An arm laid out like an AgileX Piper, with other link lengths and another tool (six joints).
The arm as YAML. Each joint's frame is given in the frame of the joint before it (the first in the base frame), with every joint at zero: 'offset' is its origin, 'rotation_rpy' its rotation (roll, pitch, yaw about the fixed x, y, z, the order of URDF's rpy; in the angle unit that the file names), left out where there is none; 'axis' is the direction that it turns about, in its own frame. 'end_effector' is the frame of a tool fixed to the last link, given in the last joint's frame.
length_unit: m
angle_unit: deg
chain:
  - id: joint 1
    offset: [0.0, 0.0, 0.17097]
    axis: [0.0, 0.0, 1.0]
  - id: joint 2
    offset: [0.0, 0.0, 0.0]
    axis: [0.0, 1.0, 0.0]
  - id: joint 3
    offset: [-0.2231, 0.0, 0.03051]
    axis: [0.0, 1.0, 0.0]
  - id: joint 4
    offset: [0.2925, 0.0, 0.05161]
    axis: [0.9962, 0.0, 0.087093]
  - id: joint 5
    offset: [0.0, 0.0, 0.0]
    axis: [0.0, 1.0, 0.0]
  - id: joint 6
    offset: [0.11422, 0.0, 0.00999]
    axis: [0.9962, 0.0, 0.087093]
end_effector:
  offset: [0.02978, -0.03, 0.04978]
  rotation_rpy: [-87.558, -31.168, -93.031]
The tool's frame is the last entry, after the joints.
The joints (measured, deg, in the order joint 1, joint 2, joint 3, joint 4, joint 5, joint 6), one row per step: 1.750 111.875 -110.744 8.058 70.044 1.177; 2.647 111.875 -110.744 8.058 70.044 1.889; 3.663 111.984 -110.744 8.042 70.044 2.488; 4.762 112.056 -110.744 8.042 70.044 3.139; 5.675 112.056 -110.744 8.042 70.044 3.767; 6.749 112.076 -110.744 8.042 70.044 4.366; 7.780 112.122 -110.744 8.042 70.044 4.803; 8.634 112.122 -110.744 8.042 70.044 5.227; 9.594 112.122 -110.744 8.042 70.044 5.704; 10.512 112.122 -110.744 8.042 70.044 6.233; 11.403 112.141 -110.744 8.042 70.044 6.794
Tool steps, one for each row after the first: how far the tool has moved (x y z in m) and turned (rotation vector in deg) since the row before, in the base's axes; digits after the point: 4 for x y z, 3 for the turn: -0.0004 0.0074 -0.0002 0.283 0.105 0.252; -0.0003 0.0085 -0.0012 0.214 0.200 0.472; -0.0006 0.0092 -0.0009 0.249 0.176 0.509; -0.0008 0.0076 -0.0002 0.243 0.105 0.343; -0.0010 0.0090 -0.0004 0.228 0.124 0.531; -0.0010 0.0087 -0.0006 0.160 0.125 0.635; -0.0010 0.0072 -0.0001 0.160 0.079 0.469; -0.0013 0.0080 -0.0002 0.178 0.092 0.527; -0.0014 0.0076 -0.0002 0.196 0.105 0.438; -0.0014 0.0073 -0.0004 0.202 0.134 0.382
